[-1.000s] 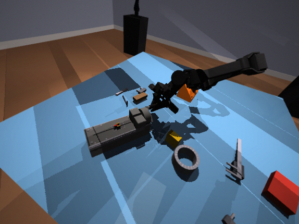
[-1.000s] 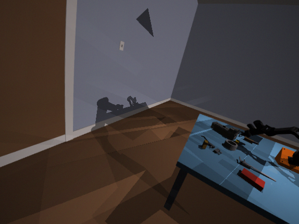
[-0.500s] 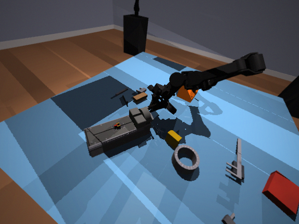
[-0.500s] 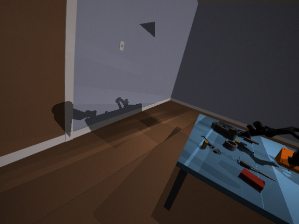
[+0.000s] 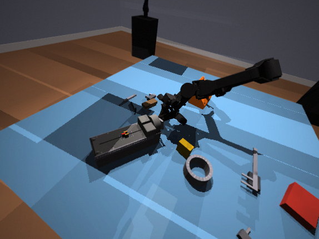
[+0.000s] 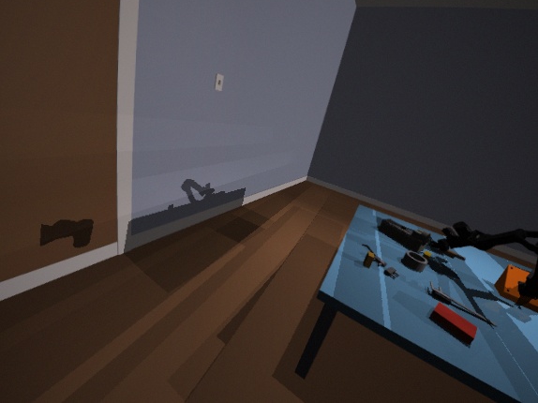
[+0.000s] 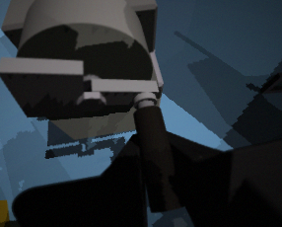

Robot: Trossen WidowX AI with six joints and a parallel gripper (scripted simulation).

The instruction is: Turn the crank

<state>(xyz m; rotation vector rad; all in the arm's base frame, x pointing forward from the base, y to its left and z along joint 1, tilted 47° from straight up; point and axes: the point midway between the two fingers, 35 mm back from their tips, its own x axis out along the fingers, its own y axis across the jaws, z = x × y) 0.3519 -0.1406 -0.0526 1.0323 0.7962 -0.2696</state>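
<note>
My gripper tip is 6 cm short of the yellow block, 16 cm to the right of it and 3 cm above it. Round my gripper tip: dark crank handle 1 cm behind, 1 cm to the left, 3 cm above; red pointer 16 cm ahead, 7 cm to the right, 3 cm above; brown block 13 cm behind, 12 cm to the right, 4 cm below.
</note>
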